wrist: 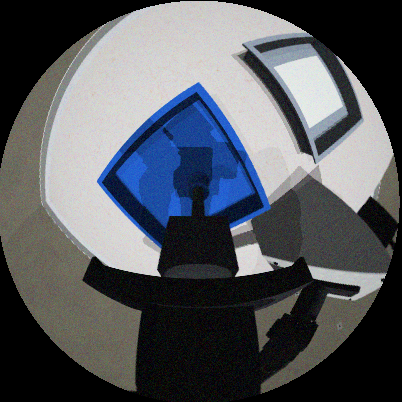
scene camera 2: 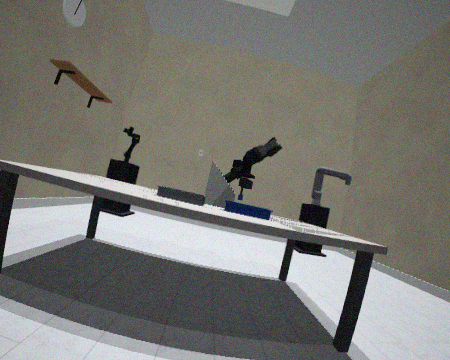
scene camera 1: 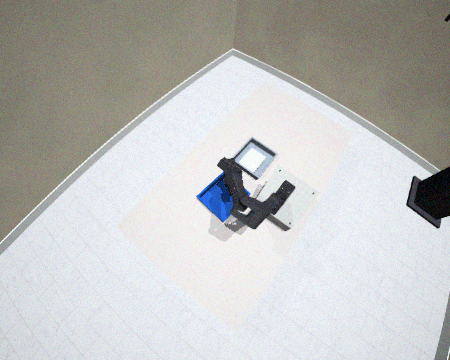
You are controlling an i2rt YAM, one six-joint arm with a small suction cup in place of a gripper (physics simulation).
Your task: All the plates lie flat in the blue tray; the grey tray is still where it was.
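Pixels of known places: hand, tool point: (wrist: 197, 181) (scene camera 2: 239, 199); arm's base, link origin: (wrist: 317, 283) (scene camera 2: 224, 180) (scene camera 1: 280, 197).
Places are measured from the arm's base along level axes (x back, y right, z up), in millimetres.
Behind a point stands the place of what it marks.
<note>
A white square plate (scene camera 1: 253, 159) {x -283, y 197, z -148 mm} (wrist: 312, 92) {x -280, y 174, z -148 mm} lies in the grey tray (scene camera 1: 265, 146) {x -273, y 329, z -128 mm} (scene camera 2: 181, 195) {x -391, y 208, z -147 mm} (wrist: 334, 132) {x -184, y 200, z -151 mm}. The blue tray (scene camera 1: 215, 200) {x -305, y -187, z -172 mm} (scene camera 2: 248, 210) {x -382, y -133, z -148 mm} (wrist: 131, 172) {x -359, y -206, z -172 mm} stands beside the grey tray, crossed by the arm's shadow; no plate shows on the visible part of its floor. My suction cup (scene camera 2: 240, 197) (wrist: 199, 187) {x -274, y -94, z -104 mm} is off, bears no plate and points down above the blue tray. In scene camera 1 the arm hides the cup and part of the blue tray. The arm and wrist mount hide the tray's near corner in the wrist view.
A large grey panel (scene camera 1: 298, 200) {x 89, y 35, z 32 mm} (scene camera 2: 217, 187) {x -108, y 39, z -60 mm} (wrist: 340, 230) {x -108, y 59, z -30 mm} stands upright close beside the arm and both trays. The table (scene camera 1: 165, 225) {x -438, y -499, z -175 mm} (scene camera 2: 150, 203) {x -681, y 266, z -187 mm} carries the trays. Two dark pedestals (scene camera 2: 123, 172) (scene camera 2: 314, 215) with other arms stand behind the table.
</note>
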